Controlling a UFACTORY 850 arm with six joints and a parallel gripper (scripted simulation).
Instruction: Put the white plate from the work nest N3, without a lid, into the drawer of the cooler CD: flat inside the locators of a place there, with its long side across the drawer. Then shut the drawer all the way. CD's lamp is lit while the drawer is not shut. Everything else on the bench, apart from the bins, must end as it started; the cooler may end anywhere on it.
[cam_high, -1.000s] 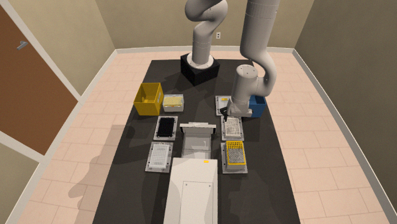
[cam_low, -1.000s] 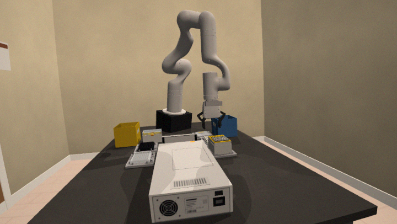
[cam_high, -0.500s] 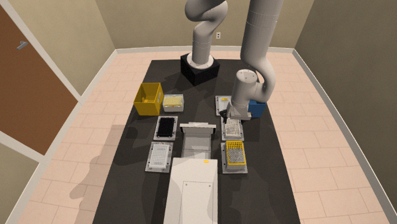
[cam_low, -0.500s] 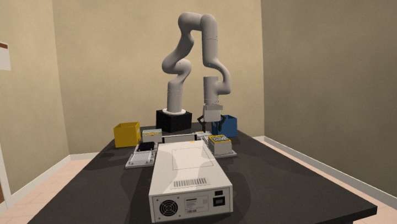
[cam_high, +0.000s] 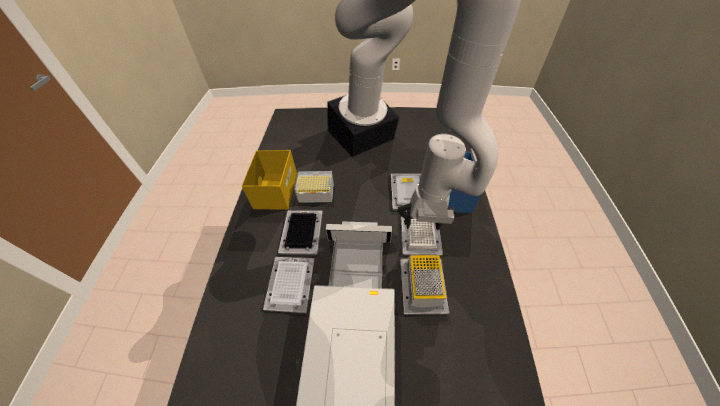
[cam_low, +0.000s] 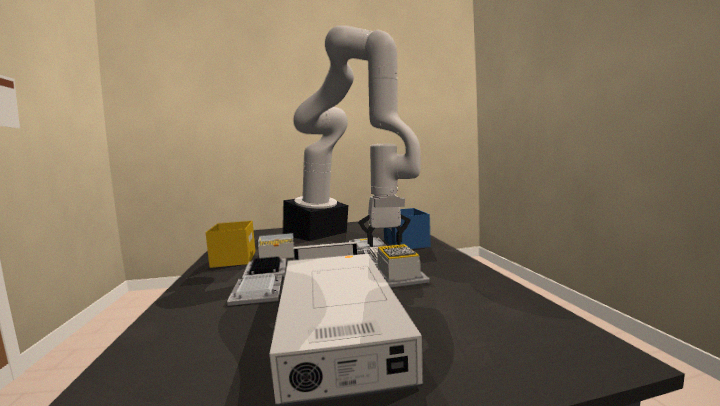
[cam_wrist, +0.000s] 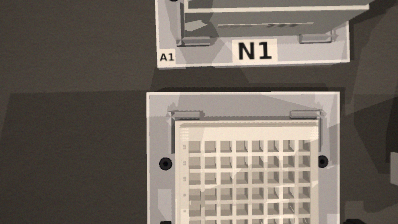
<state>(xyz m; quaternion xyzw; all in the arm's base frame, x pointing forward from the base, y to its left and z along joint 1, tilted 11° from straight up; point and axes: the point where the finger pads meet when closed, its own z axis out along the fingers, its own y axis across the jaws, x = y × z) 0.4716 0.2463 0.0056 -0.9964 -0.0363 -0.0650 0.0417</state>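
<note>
The white well plate is 3 cm below my hand. Round my hand: nest (5 cm below); yellow tip box (17 cm ahead); blue bin (19 cm behind, 10 cm to the left, 2 cm below).
</note>
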